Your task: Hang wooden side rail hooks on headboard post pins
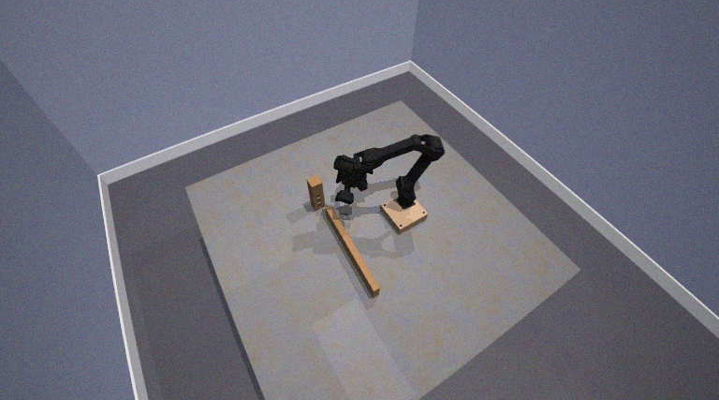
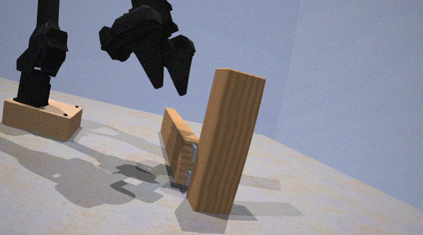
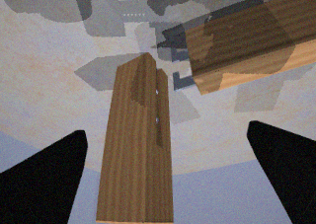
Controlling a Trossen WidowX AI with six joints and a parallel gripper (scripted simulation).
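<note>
Right now my gripper tip is 7 cm short of the headboard post, 6 cm to the left of it and 4 cm above it.
</note>
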